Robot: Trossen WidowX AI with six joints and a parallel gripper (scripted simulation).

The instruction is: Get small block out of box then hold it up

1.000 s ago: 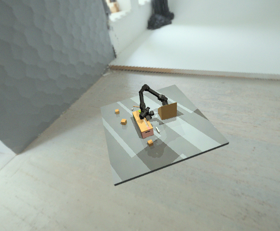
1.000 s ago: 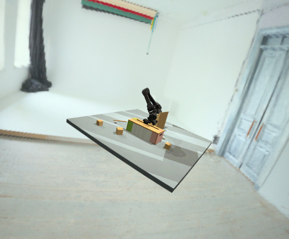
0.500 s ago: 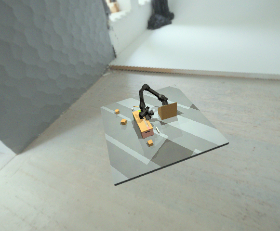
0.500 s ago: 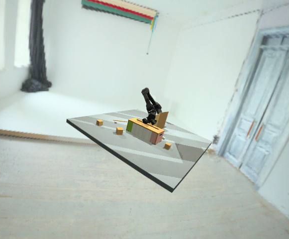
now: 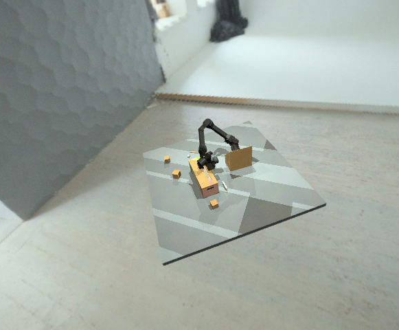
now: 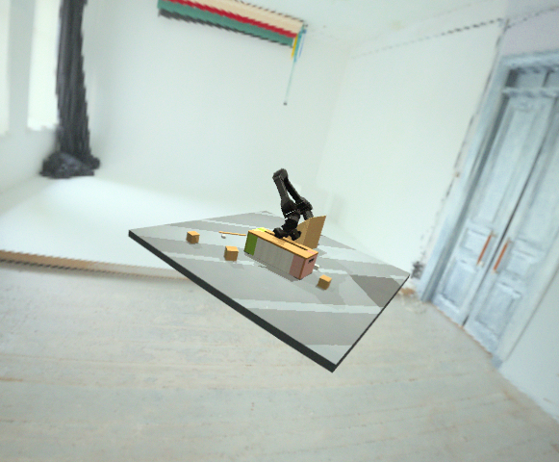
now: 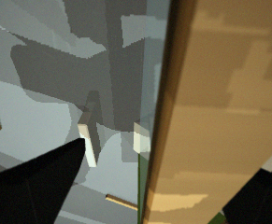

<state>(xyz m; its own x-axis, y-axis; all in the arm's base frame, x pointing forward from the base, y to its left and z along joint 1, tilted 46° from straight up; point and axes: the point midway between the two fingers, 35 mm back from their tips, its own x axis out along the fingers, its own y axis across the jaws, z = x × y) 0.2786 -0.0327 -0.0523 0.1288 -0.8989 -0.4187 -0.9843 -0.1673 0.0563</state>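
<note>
The small blue block is 6 cm ahead of my gripper tip and 1 cm to the right of it. Also, from my gripper tip: thin wooden stick (33 cm to the right, 8 cm below, 6 cm ahead); long wooden box (7 cm to the left, 2 cm below, 2 cm ahead).
</note>
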